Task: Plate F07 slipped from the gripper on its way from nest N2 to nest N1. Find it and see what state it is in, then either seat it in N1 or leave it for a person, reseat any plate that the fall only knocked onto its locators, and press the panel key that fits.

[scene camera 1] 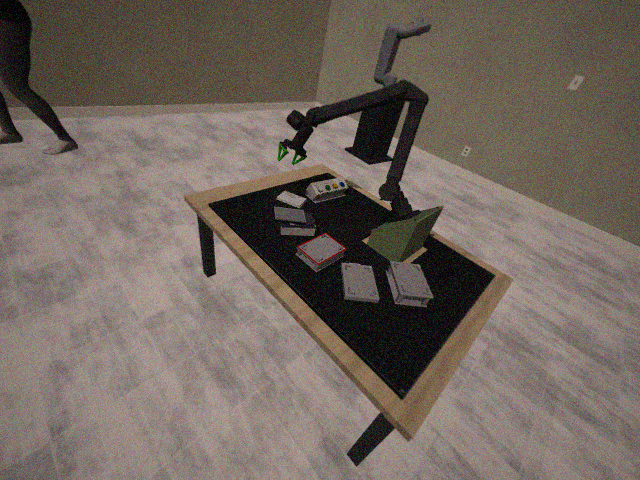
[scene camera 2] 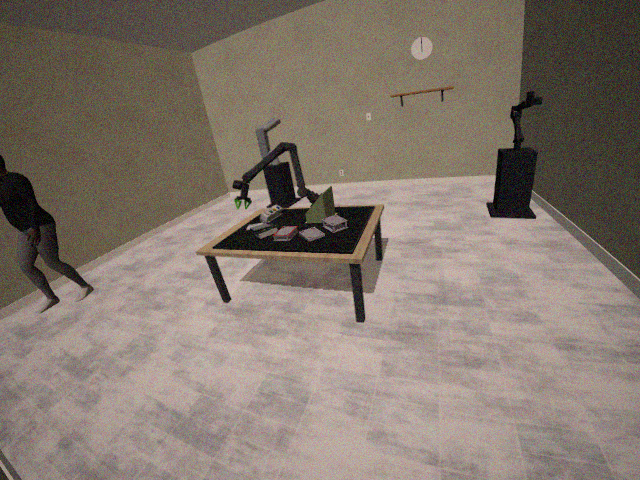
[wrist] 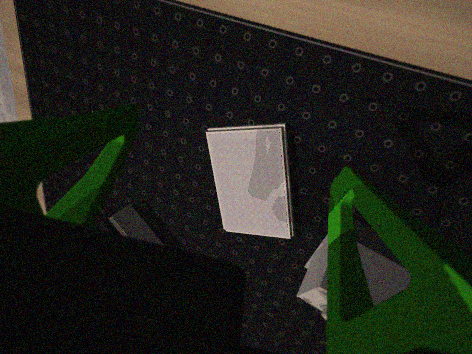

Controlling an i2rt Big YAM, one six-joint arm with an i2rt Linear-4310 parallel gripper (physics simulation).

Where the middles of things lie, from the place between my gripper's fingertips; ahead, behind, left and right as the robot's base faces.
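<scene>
The red-rimmed plate point(scene camera 1: 327, 248) is what I measure from as I consider where my hand is: 12 cm above the plate and 14 cm short of it. My hand is also 49 cm to the right of the plate.
</scene>
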